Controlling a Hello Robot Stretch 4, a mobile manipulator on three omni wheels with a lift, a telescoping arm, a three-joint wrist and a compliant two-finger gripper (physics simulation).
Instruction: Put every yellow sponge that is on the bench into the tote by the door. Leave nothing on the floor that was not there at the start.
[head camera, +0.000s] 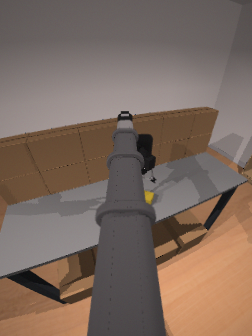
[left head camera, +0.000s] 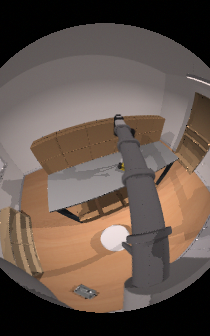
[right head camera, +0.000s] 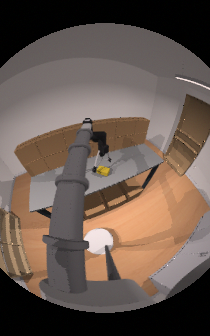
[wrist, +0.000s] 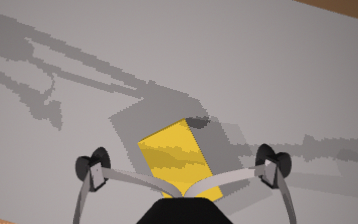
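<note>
A yellow sponge (head camera: 149, 196) (left head camera: 123, 168) (right head camera: 104, 171) (wrist: 175, 152) lies on the grey bench top (head camera: 40, 245) (left head camera: 70, 189) (right head camera: 47, 192) (wrist: 280, 60). The arm covers part of it in the head view and the left head view. My gripper (right head camera: 102, 165) (wrist: 182, 159) is open above the sponge. In the wrist view one fingertip is on each side of the sponge, both well apart from it. The near end of the sponge is hidden behind the gripper body. I cannot make out a tote by a door.
Brown boxes (head camera: 60, 155) stand in a row along the bench's back edge, and more boxes (head camera: 80, 285) sit underneath. A white disc (left head camera: 114, 237) (right head camera: 99, 241) and a small grey tray-like object (left head camera: 85, 291) are on the floor. Wooden shelving (left head camera: 7, 225) stands at left.
</note>
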